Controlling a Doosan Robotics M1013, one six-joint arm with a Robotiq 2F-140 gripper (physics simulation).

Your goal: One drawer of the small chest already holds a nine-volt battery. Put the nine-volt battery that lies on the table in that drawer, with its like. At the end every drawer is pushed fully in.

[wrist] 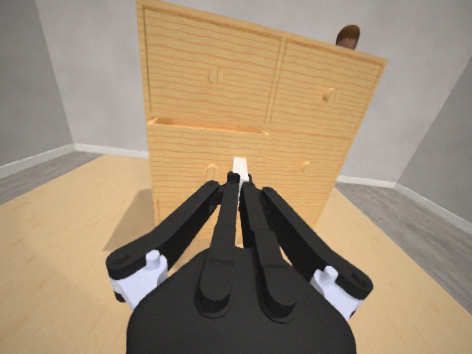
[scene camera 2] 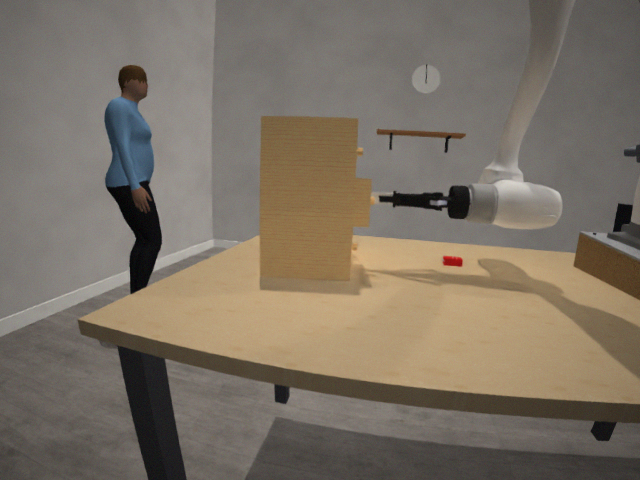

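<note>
The small wooden chest (scene camera 2: 305,196) (wrist: 245,50) stands upright on the table. Its middle-row left drawer (scene camera 2: 362,211) (wrist: 180,150) sticks out a little, with a narrow gap along its top edge in the wrist view; its inside is hidden. The other drawer fronts that show look flush. My gripper (scene camera 2: 378,196) (wrist: 238,167) is shut and empty, level, with its pale fingertips at that drawer's front, beside its knob (wrist: 212,169). Whether they touch is hard to tell. A small red block (scene camera 2: 452,261) lies on the table; I cannot tell whether it is a nine-volt battery.
The table (scene camera 2: 361,335) (wrist: 50,240) carries the chest at its far left part and the robot's base block (scene camera 2: 610,263) at the right. A wall shelf (scene camera 2: 421,133) and a clock (scene camera 2: 425,79) hang behind. A person (scene camera 2: 129,139) stands beyond the table.
</note>
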